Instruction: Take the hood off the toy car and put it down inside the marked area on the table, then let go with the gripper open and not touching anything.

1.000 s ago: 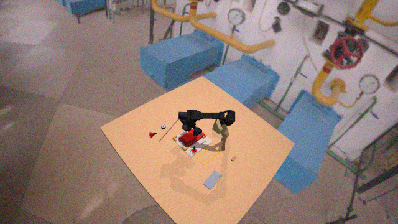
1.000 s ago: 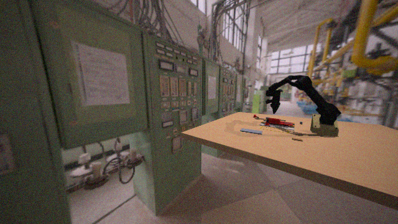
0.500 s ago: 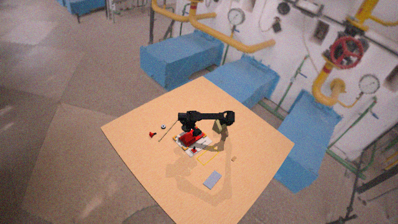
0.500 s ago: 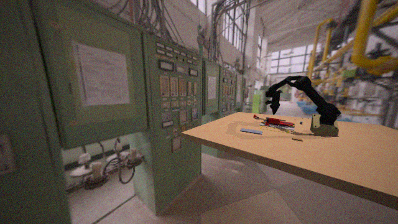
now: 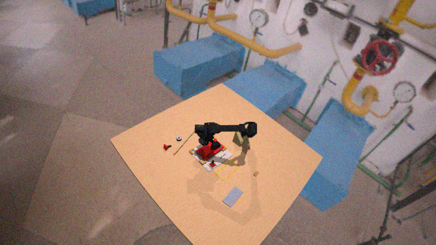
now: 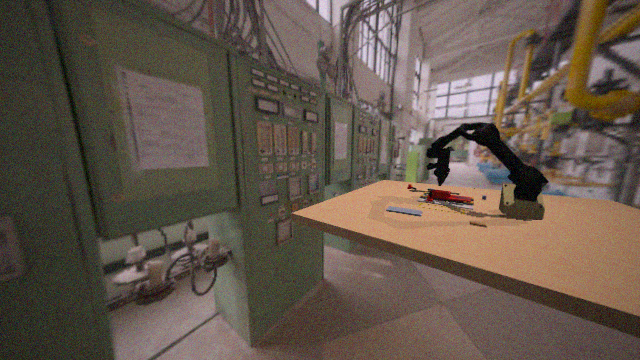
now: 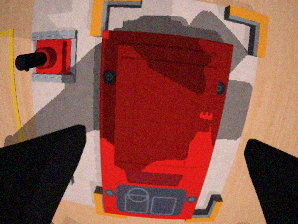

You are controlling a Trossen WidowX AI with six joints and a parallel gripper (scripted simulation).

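Right now the red hood is 5 cm below my gripper tip. Round my gripper tip: wheel 23 cm to the right, 8 cm below, 7 cm ahead; then grey-blue flat panel 38 cm to the left, 11 cm ahead, 8 cm below; then thin rod 18 cm to the right, 8 cm below, 5 cm ahead.
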